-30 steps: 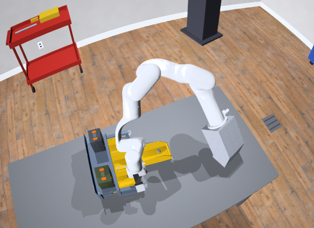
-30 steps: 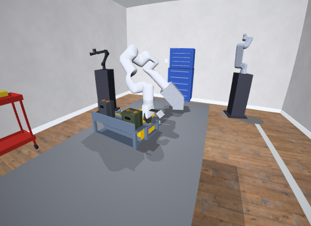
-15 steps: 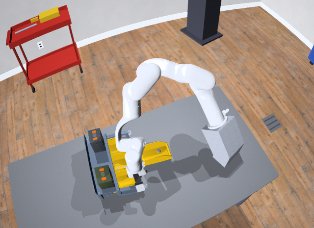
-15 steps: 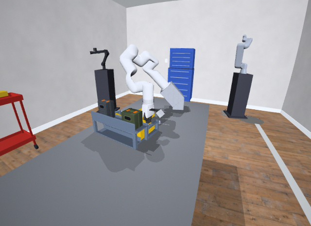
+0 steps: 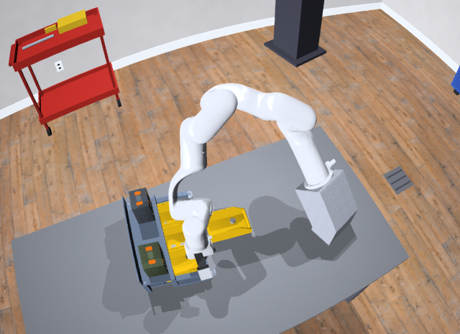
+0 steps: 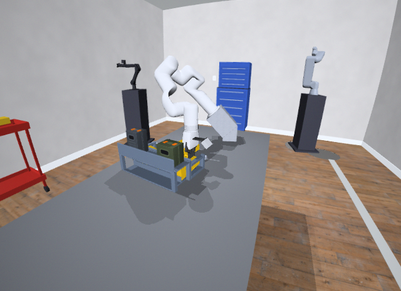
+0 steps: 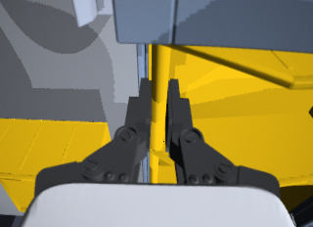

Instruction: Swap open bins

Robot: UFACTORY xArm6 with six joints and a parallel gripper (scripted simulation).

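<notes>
My hand is 100 mm to the left of the shelf lip, 50 mm past it and 50 mm above it. From my hand the other things lie so: olive box (170 mm ahead, 80 mm above, 60 mm to the right); then dark grey box (280 mm to the right, 100 mm above, 80 mm ahead).
</notes>
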